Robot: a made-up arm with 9 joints. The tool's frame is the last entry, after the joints.
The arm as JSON. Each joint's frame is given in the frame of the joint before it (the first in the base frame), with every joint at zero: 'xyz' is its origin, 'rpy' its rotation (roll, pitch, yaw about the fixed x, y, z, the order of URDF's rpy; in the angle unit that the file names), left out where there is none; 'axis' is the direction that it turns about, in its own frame. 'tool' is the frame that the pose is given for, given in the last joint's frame.
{
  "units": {
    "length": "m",
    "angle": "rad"
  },
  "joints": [
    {
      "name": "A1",
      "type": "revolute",
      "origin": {
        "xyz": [
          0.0,
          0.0,
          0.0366
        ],
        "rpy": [
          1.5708,
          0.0,
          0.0
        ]
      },
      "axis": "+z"
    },
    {
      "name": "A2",
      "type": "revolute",
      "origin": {
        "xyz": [
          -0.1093,
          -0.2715,
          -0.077
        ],
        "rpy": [
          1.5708,
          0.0,
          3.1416
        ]
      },
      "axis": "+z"
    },
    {
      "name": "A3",
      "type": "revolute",
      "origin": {
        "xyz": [
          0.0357,
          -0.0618,
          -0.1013
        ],
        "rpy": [
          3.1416,
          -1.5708,
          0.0
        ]
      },
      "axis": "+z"
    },
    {
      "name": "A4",
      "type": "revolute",
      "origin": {
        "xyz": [
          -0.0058,
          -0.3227,
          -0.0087
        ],
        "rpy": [
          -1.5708,
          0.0,
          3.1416
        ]
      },
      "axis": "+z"
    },
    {
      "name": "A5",
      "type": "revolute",
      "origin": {
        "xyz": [
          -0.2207,
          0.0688,
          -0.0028
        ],
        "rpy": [
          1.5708,
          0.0,
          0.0
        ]
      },
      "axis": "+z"
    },
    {
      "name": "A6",
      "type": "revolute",
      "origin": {
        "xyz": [
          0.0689,
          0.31,
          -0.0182
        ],
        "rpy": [
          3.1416,
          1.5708,
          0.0
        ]
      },
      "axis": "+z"
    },
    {
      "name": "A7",
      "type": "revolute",
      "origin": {
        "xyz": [
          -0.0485,
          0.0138,
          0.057
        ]
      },
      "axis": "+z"
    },
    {
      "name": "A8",
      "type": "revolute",
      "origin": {
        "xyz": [
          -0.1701,
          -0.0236,
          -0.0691
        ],
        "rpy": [
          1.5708,
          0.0,
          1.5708
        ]
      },
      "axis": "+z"
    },
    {
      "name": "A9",
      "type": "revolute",
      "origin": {
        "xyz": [
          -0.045,
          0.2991,
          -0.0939
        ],
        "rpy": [
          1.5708,
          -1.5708,
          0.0
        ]
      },
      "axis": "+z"
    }
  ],
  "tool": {
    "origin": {
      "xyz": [
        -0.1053,
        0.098,
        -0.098
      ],
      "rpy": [
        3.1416,
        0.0,
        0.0
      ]
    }
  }
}
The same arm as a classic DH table. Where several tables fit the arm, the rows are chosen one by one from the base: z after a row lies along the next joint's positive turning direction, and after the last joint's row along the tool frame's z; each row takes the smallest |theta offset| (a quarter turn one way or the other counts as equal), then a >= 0, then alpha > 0; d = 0 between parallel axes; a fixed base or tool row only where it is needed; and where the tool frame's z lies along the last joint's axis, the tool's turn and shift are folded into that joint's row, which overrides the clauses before.
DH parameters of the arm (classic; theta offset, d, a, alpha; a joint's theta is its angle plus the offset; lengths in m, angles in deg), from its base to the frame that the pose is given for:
base (fixed): 0 0.0366 0 90
A1: 0 -0.077 -0.1093 -90
A2: 90 -0.3728 0.0618 -90
A3: 90 0.027 0.0058 -90
A4: 0 0.3199 -0.2207 90
A5: 90 -0.087 0.31 -90
A6: 74.12 0 -0.0504 0
A7: -74.12 -0.081 0.0236 -90
A8: 0 -0.264 0.045 -90
A9: 47.06 0 0.1438 180
tool (fixed): 137.06 0.3971 0 0

